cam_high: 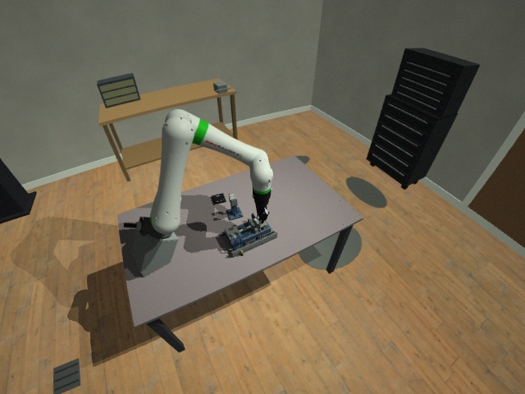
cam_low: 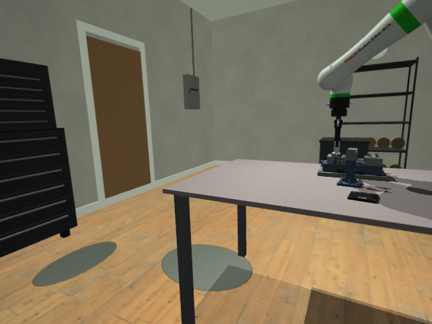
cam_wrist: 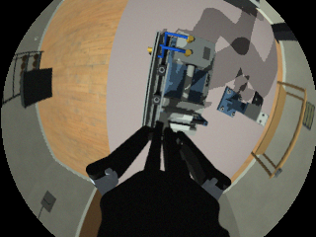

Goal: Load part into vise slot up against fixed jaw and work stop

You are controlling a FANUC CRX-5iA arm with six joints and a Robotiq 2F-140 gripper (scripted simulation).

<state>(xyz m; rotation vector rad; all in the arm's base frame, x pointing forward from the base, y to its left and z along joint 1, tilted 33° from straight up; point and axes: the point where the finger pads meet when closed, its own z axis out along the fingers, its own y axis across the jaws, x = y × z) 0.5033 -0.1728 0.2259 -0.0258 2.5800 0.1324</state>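
Right now my hand is 4 cm to the right of the part and 4 cm above it. Round my hand: air cylinder: 17 cm behind, 4 cm to the left, 6 cm below; vise: 7 cm behind, 4 cm to the left, 10 cm below; black infeed plate: 13 cm behind, 43 cm to the left, 13 cm below.
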